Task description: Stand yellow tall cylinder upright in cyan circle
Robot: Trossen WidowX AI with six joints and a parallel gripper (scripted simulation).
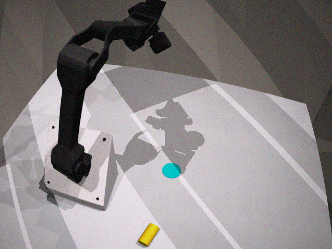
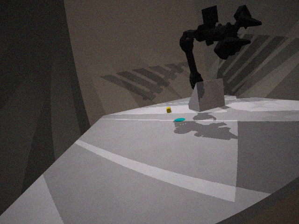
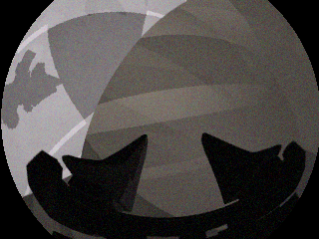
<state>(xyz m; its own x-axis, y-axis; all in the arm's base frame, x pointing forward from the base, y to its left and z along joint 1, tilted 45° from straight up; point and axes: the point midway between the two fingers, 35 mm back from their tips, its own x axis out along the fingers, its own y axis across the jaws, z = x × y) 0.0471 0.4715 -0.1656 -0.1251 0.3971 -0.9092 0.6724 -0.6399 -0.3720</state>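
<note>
Right now my gripper tip is 590 mm to the left of the yellow tall cylinder, 300 mm above it and 180 mm short of it. Round my gripper tip: cyan circle 340 mm to the right, 320 mm below, 180 mm ahead.
</note>
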